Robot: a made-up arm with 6 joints. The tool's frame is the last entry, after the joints.
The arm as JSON. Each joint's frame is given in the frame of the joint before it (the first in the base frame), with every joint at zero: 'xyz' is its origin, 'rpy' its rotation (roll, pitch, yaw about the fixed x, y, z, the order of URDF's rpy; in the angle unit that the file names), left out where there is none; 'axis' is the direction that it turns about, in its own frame. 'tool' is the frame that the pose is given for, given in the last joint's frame.
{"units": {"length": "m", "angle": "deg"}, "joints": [
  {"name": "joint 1", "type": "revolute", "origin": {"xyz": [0.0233, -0.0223, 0.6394]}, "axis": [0.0, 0.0, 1.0]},
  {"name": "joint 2", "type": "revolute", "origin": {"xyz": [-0.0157, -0.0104, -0.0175]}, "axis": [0.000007, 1.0, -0.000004]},
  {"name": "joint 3", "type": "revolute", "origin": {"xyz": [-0.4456, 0.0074, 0.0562]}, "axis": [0.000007, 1.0, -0.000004]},
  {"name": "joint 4", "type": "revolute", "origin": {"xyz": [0.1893, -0.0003, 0.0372]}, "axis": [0.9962, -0.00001, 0.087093]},
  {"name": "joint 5", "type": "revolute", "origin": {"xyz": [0.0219, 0.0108, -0.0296]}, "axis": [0.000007, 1.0, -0.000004]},
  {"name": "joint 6", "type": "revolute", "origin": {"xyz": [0.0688, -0.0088, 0.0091]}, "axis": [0.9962, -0.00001, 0.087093]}
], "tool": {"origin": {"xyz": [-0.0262, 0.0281, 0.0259], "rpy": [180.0, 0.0, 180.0]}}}
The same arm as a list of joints. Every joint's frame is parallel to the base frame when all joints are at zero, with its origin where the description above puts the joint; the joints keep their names.
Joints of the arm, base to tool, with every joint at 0 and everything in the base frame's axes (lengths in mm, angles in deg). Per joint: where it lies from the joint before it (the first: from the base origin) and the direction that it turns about. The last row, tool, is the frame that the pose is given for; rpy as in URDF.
joint 1: origin 23.3 -22.3 639.4 axis +z
joint 2: origin -15.7 -10.4 -17.5 axis +y
joint 3: origin -445.6 7.4 56.2 axis +y
joint 4: origin 189.3 -0.3 37.2 axis 0.9962 0 0.0871
joint 5: origin 21.9 10.8 -29.6 axis +y
joint 6: origin 68.8 -8.8 9.1 axis 0.9962 0 0.0871
tool: origin -26.2 28.1 25.9 rpy 180 0 180

